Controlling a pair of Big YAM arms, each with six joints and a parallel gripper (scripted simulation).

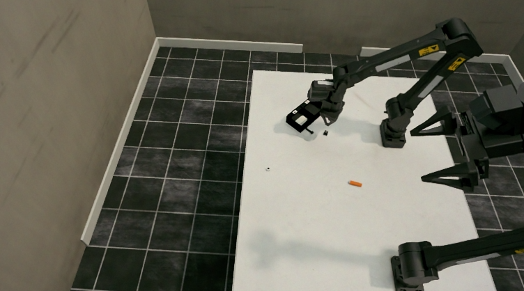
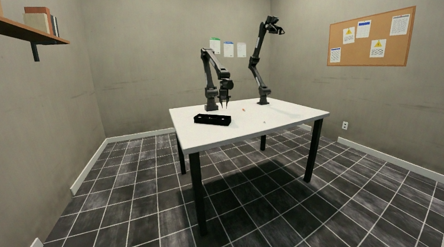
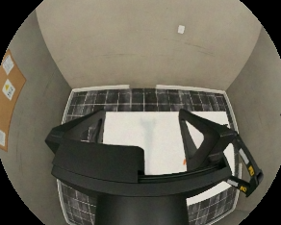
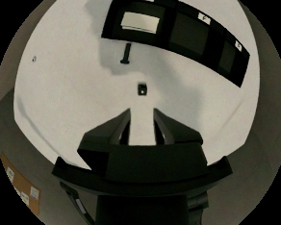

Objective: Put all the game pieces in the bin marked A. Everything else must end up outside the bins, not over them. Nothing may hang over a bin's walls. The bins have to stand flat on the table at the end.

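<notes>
Now: the black die 80 mm below my right hand. Also, from my right hand: orange cylinder: 120 mm behind, 230 mm to the left, 80 mm below; then dark screw: 60 mm ahead, 80 mm below; then black bin: 60 mm ahead, 120 mm to the right, 60 mm below.
</notes>
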